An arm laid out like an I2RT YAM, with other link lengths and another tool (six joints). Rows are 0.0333 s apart.
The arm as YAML. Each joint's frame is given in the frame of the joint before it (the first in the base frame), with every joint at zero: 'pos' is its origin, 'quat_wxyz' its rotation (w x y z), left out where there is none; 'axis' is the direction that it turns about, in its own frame. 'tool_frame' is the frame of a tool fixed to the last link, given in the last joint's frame.
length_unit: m
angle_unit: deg
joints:
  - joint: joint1
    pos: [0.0, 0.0, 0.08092]
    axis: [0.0, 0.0, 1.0]
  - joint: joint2
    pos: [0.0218, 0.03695, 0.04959]
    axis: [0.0, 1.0, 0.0]
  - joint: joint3
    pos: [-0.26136, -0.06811, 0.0]
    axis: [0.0, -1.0, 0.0]
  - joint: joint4
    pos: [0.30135, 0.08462, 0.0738]
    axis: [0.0, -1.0, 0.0]
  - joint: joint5
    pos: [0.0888, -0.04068, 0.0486]
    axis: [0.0, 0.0, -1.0]
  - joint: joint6
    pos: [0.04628, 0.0, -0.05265]
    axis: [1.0, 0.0, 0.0]
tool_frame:
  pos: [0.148, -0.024, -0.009]
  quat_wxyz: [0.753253, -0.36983, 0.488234, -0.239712]
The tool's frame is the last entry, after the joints.
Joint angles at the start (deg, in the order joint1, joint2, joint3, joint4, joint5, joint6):
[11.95 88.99 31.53 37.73 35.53 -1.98]
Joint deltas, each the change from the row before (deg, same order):
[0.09 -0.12 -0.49 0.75 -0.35 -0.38]
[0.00 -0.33 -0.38 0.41 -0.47 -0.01]
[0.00 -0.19 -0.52 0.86 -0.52 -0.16]
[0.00 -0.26 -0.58 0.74 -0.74 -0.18]
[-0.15 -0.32 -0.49 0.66 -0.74 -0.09]
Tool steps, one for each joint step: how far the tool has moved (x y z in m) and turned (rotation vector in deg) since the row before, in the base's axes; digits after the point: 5 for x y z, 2 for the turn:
[-0.00068 0.00144 -0.00013 -0.14 -0.19 0.52]
[-0.00037 0.00114 0.00079 0.22 -0.32 0.45]
[-0.00045 0.00124 0.00041 0.13 -0.42 0.53]
[-0.00058 0.00181 -0.00009 0.15 -0.29 0.75]
[-0.00027 0.00069 0.00074 0.24 -0.40 0.58]

